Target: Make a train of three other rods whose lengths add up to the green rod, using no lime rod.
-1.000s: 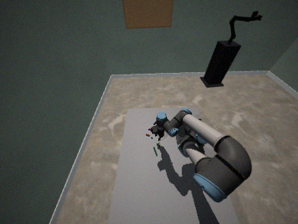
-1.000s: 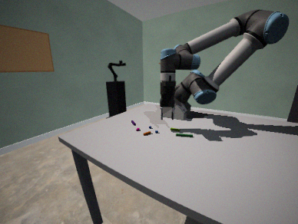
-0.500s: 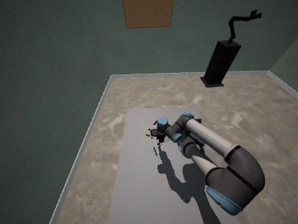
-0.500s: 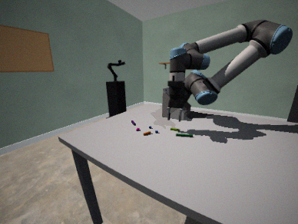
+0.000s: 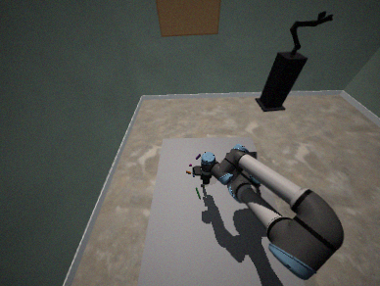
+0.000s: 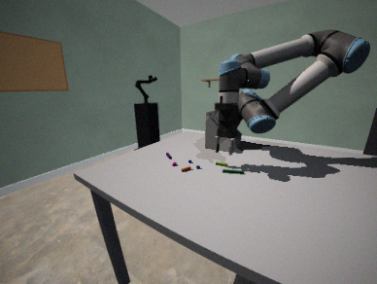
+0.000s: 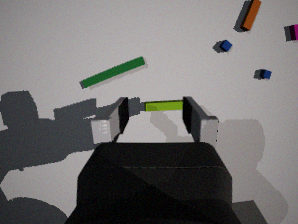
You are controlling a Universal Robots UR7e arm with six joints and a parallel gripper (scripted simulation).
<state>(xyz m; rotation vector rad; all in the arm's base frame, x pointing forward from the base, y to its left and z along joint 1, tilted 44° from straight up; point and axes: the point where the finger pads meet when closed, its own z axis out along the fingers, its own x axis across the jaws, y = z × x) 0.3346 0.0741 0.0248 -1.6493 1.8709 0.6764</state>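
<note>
Now: hand 13 cm to the left of the orange rod, 9 cm short of it and 7 cm above it. The rest, counted from my hand: lime rod: 7 cm below, 1 cm to the right, 1 cm behind; then magenta rod: 19 cm to the right, 7 cm below, 7 cm ahead; then green rod: 7 cm below, 5 cm to the left, 4 cm ahead.
</note>
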